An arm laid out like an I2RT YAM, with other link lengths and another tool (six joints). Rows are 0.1 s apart.
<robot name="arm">
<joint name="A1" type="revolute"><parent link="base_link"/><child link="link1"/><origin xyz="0 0 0.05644" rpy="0 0 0"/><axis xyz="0 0 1"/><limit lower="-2.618" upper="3.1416"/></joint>
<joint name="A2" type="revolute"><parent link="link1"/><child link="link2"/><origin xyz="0.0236 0.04 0.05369" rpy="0 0 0"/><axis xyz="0 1 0"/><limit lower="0" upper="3.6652"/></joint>
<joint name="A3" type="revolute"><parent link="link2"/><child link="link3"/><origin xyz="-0.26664 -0.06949 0" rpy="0 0 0"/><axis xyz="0 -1 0"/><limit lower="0" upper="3.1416"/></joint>
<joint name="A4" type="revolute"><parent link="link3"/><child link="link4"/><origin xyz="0.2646 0.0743 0.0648" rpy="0 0 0"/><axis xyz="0 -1 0"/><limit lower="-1.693" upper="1.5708"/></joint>
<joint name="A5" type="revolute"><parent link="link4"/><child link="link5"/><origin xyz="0.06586 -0.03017 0.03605" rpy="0 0 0"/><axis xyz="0 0 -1"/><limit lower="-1.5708" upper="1.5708"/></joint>
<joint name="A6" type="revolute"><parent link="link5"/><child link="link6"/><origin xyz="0.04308 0 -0.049" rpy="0 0 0"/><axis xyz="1 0 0"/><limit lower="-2.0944" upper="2.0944"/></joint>
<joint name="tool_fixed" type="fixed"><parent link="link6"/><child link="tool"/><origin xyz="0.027 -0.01 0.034" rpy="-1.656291 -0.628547 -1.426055"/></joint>
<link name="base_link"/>
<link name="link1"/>
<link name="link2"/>
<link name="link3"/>
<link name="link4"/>
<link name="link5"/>
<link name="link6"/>
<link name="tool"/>
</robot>
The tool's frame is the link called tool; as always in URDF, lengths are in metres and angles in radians.
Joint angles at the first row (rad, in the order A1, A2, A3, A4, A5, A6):
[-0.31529, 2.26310, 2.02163, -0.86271, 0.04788, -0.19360]
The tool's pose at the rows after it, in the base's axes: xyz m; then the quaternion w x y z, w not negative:
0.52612, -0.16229, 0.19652, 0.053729, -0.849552, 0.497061, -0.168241
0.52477, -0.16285, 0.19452, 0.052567, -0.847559, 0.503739, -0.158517
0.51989, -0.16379, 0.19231, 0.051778, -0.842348, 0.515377, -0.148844
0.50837, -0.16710, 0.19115, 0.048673, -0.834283, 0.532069, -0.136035
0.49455, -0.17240, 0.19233, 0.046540, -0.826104, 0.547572, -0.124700
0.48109, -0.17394, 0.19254, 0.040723, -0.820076, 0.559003, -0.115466
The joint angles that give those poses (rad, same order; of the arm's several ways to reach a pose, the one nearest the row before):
[-0.31338, 2.29478, 2.05447, -0.89134, 0.04750, -0.18673]
[-0.31415, 2.30126, 2.06359, -0.91458, 0.04863, -0.17415]
[-0.31682, 2.29212, 2.04607, -0.92718, 0.05093, -0.15164]
[-0.32711, 2.26081, 1.99798, -0.93901, 0.05551, -0.12569]
[-0.34390, 2.22154, 1.94535, -0.95044, 0.05589, -0.10738]
[-0.35342, 2.17919, 1.88430, -0.95387, 0.06466, -0.09288]

